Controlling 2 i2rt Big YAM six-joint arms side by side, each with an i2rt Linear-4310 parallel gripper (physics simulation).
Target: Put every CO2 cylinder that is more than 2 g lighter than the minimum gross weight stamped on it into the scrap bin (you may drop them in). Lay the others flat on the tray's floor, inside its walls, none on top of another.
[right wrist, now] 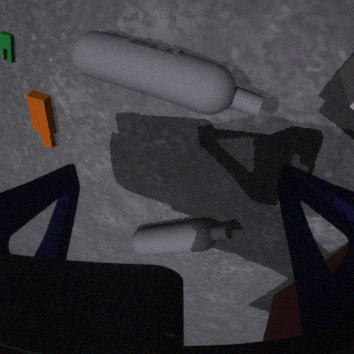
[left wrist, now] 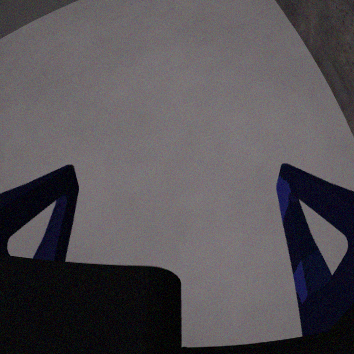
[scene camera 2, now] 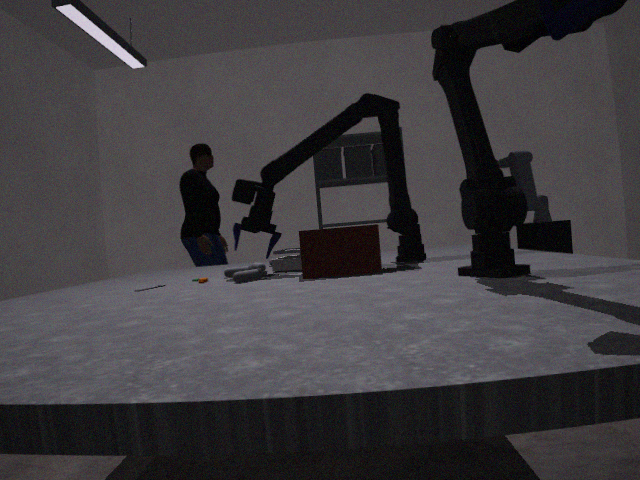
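Pixels of known places: left gripper, between the fingertips: (left wrist: 176, 175); right gripper, between the fingertips: (right wrist: 178, 175) (scene camera 2: 251, 254); left arm's base, origin of its link: (scene camera 2: 493, 274); right arm's base, origin of its link: (scene camera 2: 411, 259).
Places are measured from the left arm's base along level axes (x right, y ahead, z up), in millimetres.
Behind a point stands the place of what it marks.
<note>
A large grey cylinder (right wrist: 155, 72) @[x 669, y 317, z 27 mm] and a smaller grey cylinder (right wrist: 170, 237) @[x 515, y 345, z 23 mm] lie on the table, apart, necks toward the right of the right wrist view. In the scene view, one grey cylinder (scene camera 2: 249, 274) @[x 483, y 353, z 18 mm] lies in front of another (scene camera 2: 235, 270) @[x 660, y 344, z 20 mm]; stamped weights are unreadable. The red bin (scene camera 2: 341, 252) @[x 339, y 154, z 58 mm] (right wrist: 284, 315) @[x 419, y 230, z 39 mm] stands to their right. A low pale grey object (scene camera 2: 285, 265) @[x 638, y 190, z 20 mm] lies beside it; I cannot tell whether it is the tray. My right gripper (scene camera 2: 252, 253) @[x 636, y 298, z 64 mm] (right wrist: 178, 175) @[x 636, y 298, z 64 mm] is open and empty above the cylinders. My left gripper (left wrist: 176, 175) @[x -362, y 334, z 353 mm] is open and empty, away from them.
An orange piece (scene camera 2: 203, 280) @[x 604, y 452, z 6 mm] (right wrist: 41, 116) @[x 632, y 443, z 9 mm] and a small green piece (scene camera 2: 194, 280) @[x 694, y 463, z 2 mm] (right wrist: 6, 45) @[x 700, y 455, z 4 mm] lie left of the cylinders. A thin tool (scene camera 2: 149, 288) @[x 614, y 598, z 1 mm] lies farther left. A person (scene camera 2: 200, 206) stands behind the table. The table edge (left wrist: 322, 72) shows at the right of the left wrist view.
</note>
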